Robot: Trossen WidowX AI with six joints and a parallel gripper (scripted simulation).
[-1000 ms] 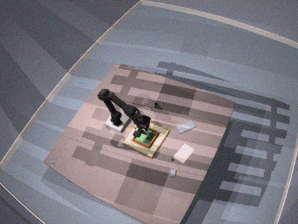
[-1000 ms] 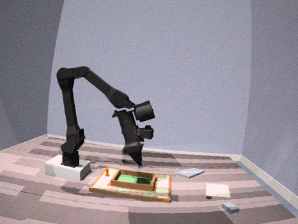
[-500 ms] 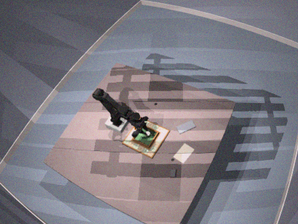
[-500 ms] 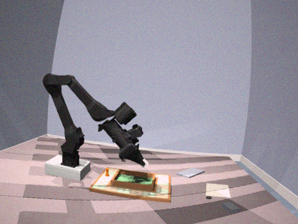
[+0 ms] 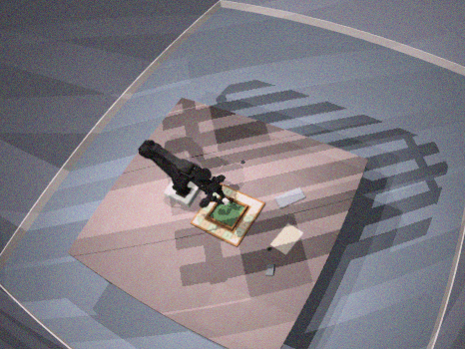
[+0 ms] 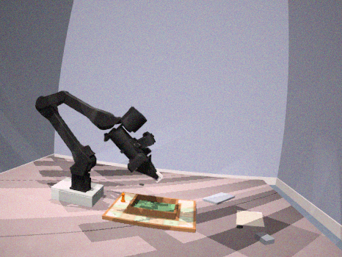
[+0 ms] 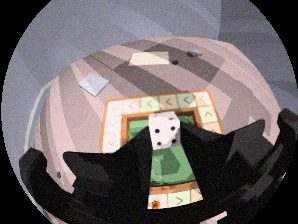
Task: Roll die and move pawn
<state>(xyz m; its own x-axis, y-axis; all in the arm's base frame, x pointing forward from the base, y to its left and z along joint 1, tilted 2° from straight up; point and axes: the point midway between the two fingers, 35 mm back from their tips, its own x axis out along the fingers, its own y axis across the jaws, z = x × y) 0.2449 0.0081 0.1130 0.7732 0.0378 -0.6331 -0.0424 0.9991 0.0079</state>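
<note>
Right now the orange pawn is 12 cm behind my gripper tip, 2 cm to the left of it and 10 cm below it. The rest, counted from my gripper tip: white die (right at my gripper tip); then grey flat plate (24 cm ahead, 23 cm to the left, 12 cm below); then white sheet (34 cm ahead, 1 cm to the left, 13 cm below).
</note>
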